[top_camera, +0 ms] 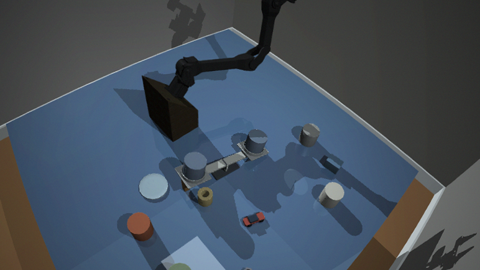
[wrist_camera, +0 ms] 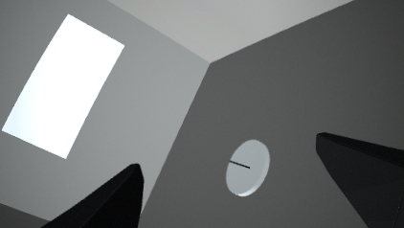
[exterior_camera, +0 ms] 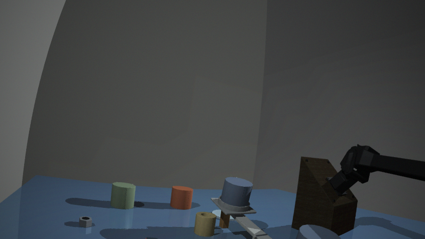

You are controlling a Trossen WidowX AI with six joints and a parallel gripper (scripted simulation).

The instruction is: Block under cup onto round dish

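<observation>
The blue-grey cup lies 580 mm below my gripper tip, 340 mm to the right of it and 200 mm ahead of it. Also, from my gripper tip: pale green block: 600 mm below, 360 mm to the right, 200 mm ahead; then blue box: 620 mm below, 450 mm ahead, 170 mm to the right; then yellow ring: 620 mm to the right, 620 mm below, 240 mm ahead.
</observation>
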